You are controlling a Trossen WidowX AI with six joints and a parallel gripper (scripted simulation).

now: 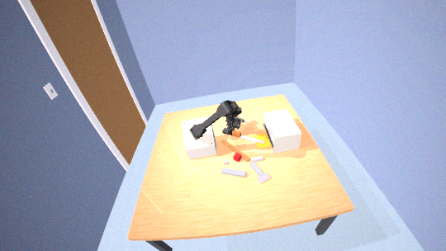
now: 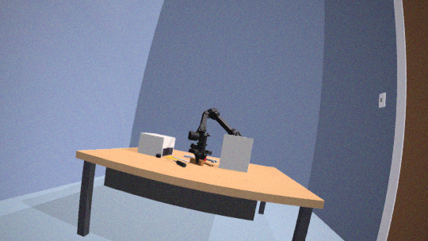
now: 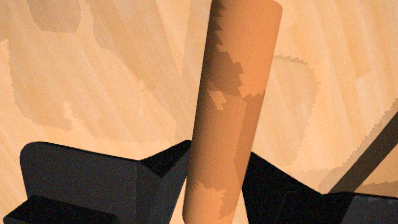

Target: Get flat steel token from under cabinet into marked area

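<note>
Right now the wooden stick is 2 cm behind my gripper tip and 18 cm to the right of it. Round my gripper tip: grey bar: 8 cm behind, 38 cm to the right; red cube: 2 cm behind, 27 cm to the right, 1 cm above; black-handled tool: 13 cm ahead, 14 cm to the left.
</note>
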